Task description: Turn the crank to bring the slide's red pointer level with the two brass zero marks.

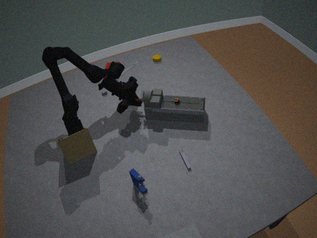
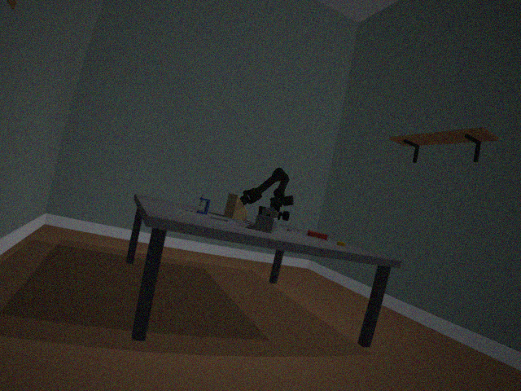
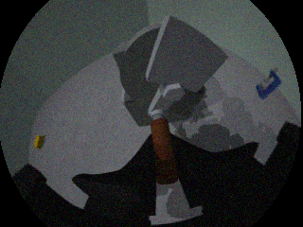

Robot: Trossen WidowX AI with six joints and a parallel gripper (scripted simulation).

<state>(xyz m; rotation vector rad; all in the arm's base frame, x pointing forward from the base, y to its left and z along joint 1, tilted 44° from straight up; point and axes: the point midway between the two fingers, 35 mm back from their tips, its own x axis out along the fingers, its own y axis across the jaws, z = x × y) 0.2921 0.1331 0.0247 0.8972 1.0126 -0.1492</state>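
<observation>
Right now my gripper tip is 30 mm below the brown crank handle, 20 mm past it and 10 mm to the right of it. Also, from my gripper tip: grey bar 340 mm to the right, 60 mm ahead, 30 mm below; red pointer 140 mm ahead, 100 mm to the right, 50 mm above; small grey block 210 mm to the left, 140 mm behind, 30 mm below.
</observation>
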